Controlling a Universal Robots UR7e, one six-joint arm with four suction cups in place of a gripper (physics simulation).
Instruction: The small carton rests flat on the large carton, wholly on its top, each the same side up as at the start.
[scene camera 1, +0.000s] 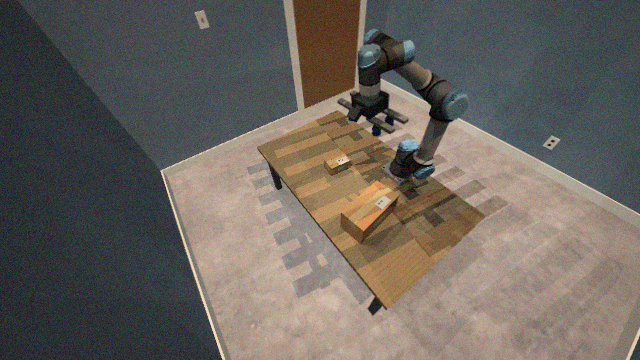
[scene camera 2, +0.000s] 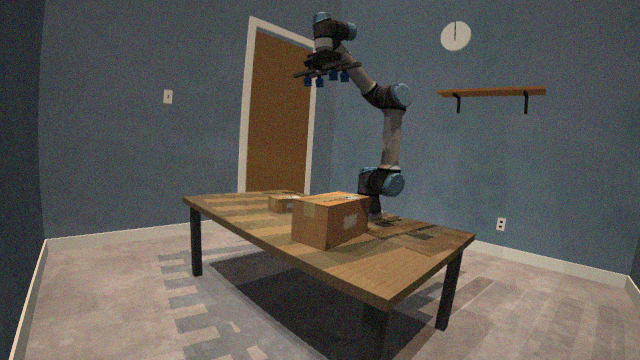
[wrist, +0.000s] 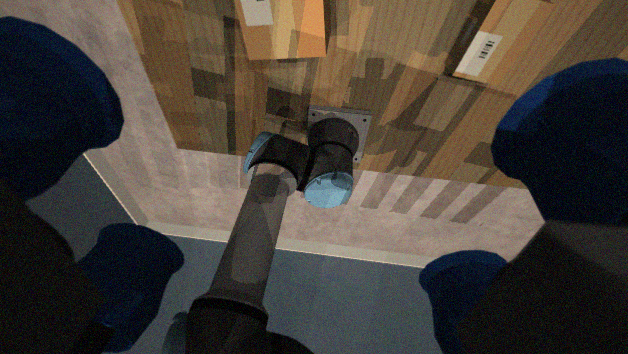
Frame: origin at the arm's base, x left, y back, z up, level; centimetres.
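Where they show: hand, tool point: (scene camera 2: 326, 83) (wrist: 303, 205); arm's base, link origin: (scene camera 1: 400, 169) (wrist: 333, 139).
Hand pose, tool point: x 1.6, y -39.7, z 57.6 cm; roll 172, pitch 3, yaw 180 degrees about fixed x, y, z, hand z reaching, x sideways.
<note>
Each offset is from my tool point to the centre of the thing. Level surfaces: height alone.
The small carton @[dx -31.7, dy +9.0, dz -56.3 cm] (scene camera 1: 337, 167) (scene camera 2: 279, 204) (wrist: 506, 44) is a low brown box with a white label on top. It lies flat on the table @[dz -60.0 cm] (scene camera 1: 400, 270) (scene camera 2: 380, 281), apart from the large carton. The large carton @[dx +11.3, dy -2.9, dz -52.4 cm] (scene camera 1: 367, 212) (scene camera 2: 311, 225) (wrist: 285, 35) is a longer, taller brown box with a white label on top. It rests on the table and partly hides the small carton in scene camera 2. My gripper (scene camera 1: 371, 123) (scene camera 2: 326, 79) has blue suction cups facing down. It is open and holds nothing, high above the level of both cartons and touching neither. Both cartons are cut off in the wrist view.
The arm's base (scene camera 1: 400, 167) (scene camera 2: 375, 200) (wrist: 332, 137) is bolted at the table's long edge, close to the large carton. A brown door (scene camera 1: 327, 50) (scene camera 2: 280, 115) is in the wall behind. A wall shelf (scene camera 2: 492, 92) and a round clock (scene camera 2: 455, 36) are on the other wall.
</note>
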